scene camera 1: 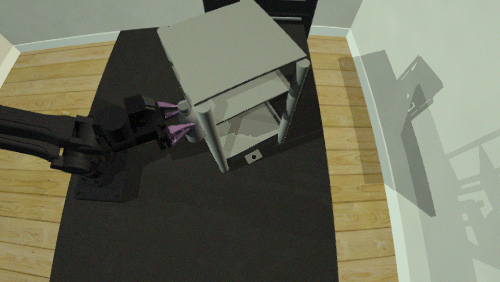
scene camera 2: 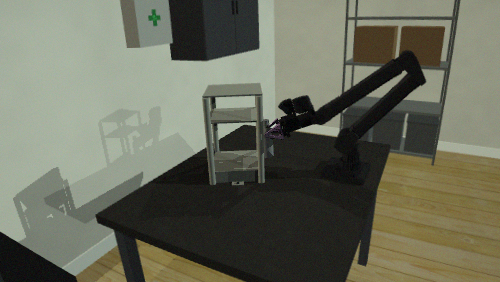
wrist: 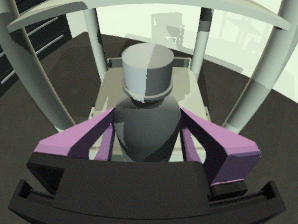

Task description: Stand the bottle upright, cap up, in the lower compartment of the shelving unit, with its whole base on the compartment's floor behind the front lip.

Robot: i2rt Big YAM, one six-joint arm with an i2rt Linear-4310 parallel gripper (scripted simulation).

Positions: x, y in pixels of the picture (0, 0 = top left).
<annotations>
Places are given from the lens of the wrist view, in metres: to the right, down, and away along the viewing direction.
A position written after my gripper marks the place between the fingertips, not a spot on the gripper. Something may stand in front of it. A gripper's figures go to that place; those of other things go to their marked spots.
my gripper (wrist: 147, 113): 0.00, 0.00, 0.13
grey bottle (wrist: 147, 118): 0.00, 0.00, 0.10
grey shelving unit (wrist: 270, 65): 0.10, -0.04, 0.10
The marked spots on the grey shelving unit and the grey bottle are 0.11 m apart.
</annotations>
